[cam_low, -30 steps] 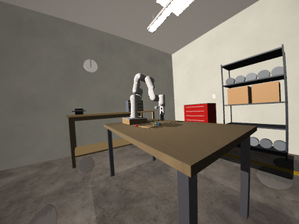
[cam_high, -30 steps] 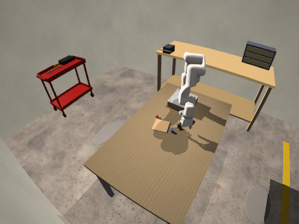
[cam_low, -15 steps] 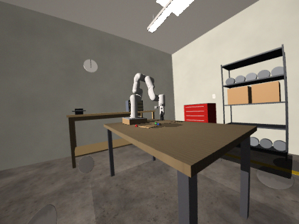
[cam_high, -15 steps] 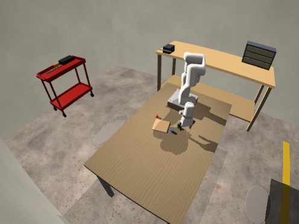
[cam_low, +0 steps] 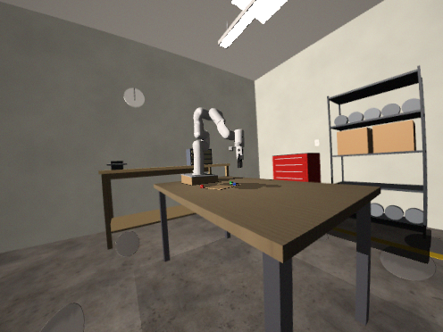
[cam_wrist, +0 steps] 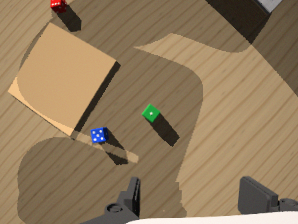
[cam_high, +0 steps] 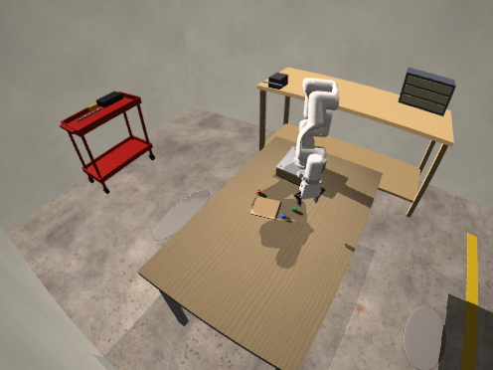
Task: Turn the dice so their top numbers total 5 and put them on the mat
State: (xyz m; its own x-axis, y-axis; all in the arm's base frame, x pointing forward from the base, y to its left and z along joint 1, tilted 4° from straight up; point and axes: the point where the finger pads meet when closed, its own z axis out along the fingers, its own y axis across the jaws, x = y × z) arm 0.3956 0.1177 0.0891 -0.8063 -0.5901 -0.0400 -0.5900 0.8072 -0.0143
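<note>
The green die is 12 cm below my hand, 7 cm to the right of it and 4 cm behind it. From my hand the other things lie so: tan mat (23 cm to the right, 13 cm below, 1 cm ahead); then blue die (12 cm below, 11 cm to the right, 4 cm ahead); then red die (31 cm to the right, 12 cm below, 9 cm behind).
</note>
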